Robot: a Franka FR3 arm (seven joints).
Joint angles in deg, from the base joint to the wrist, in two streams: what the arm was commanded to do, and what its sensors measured. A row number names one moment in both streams.
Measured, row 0:
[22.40, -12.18, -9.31, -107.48, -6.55, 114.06, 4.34]
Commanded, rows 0 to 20:
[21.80, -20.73, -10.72, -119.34, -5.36, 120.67, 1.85]
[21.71, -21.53, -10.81, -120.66, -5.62, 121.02, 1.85]
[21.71, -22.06, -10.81, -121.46, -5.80, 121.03, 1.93]
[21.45, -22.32, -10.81, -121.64, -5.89, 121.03, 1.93]
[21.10, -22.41, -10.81, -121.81, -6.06, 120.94, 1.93]
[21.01, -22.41, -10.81, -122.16, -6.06, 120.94, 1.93]
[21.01, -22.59, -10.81, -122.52, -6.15, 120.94, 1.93]
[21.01, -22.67, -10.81, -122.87, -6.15, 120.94, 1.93]
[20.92, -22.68, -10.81, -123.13, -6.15, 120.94, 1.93]
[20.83, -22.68, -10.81, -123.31, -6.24, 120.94, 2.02]
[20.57, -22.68, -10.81, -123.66, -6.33, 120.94, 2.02]
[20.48, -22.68, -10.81, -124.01, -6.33, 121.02, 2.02]
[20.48, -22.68, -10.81, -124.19, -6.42, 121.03, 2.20]
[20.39, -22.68, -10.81, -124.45, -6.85, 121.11, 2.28]
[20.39, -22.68, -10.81, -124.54, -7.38, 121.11, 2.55]
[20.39, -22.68, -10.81, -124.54, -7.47, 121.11, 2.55]
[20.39, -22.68, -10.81, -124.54, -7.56, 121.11, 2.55]
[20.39, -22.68, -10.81, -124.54, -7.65, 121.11, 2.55]
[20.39, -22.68, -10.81, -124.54, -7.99, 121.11, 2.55]
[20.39, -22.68, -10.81, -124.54, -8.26, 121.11, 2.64]
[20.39, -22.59, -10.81, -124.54, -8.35, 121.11, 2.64]
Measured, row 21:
[21.21, -20.57, -11.35, -123.44, -7.13, 119.60, 2.80]
